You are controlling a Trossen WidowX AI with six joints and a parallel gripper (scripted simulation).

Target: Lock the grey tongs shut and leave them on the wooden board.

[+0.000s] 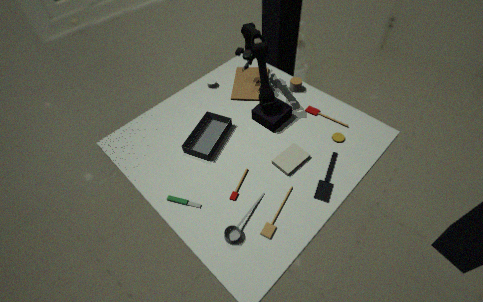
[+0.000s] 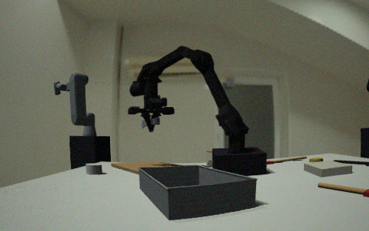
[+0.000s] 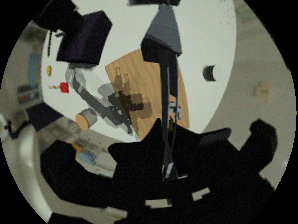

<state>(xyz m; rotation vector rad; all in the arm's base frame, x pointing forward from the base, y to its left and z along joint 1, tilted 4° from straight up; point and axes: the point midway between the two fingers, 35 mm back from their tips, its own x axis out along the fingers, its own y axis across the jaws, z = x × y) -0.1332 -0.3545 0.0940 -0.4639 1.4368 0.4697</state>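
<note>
The wooden board is 150 mm below my gripper tip. The rest, counted from my gripper tip: pale block (220 mm ahead, 680 mm to the left, 140 mm below); red-headed spatula (170 mm behind, 530 mm to the left, 150 mm below); roasting tin (500 mm ahead, 260 mm to the left, 130 mm below).
</note>
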